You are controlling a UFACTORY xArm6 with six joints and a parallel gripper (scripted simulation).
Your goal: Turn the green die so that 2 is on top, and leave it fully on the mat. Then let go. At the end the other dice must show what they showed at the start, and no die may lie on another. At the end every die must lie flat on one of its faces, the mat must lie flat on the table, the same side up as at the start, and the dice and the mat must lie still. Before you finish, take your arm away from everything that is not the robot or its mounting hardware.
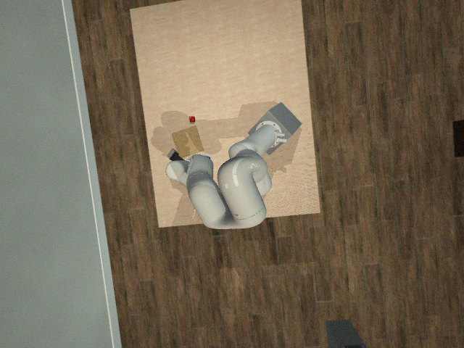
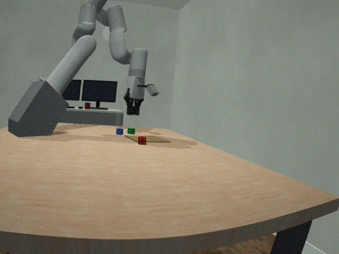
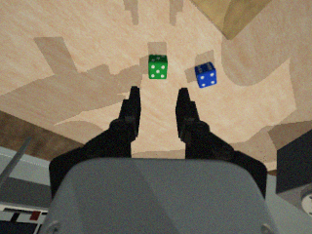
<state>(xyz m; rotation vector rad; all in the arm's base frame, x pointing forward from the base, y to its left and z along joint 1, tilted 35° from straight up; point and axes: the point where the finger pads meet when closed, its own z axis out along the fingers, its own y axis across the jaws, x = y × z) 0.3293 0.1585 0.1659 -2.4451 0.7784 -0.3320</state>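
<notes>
The green die lies 9 cm below my hand. Round my hand: tan mat: 13 cm to the right, 10 cm below, 8 cm ahead; blue die: 9 cm below, 5 cm to the right, 5 cm behind; red die: 25 cm to the right, 9 cm below, 7 cm ahead.
</notes>
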